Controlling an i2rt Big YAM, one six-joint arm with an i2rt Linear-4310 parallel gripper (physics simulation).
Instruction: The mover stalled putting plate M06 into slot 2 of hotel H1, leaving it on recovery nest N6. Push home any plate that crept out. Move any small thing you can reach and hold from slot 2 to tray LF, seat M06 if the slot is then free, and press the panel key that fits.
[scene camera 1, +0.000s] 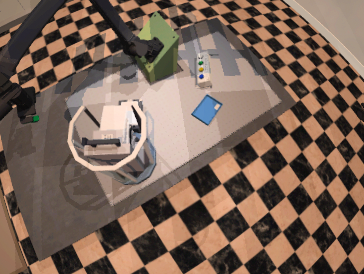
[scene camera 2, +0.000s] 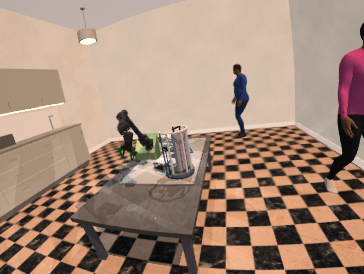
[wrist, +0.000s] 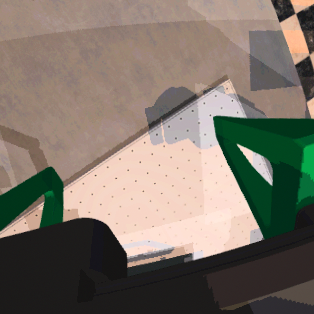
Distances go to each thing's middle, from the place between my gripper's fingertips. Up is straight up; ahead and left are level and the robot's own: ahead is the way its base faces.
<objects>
Right now my hand is 330 mm short of the round plate rack (scene camera 1: 104, 151), 250 mm to the right of it and 50 mm above it.
</objects>
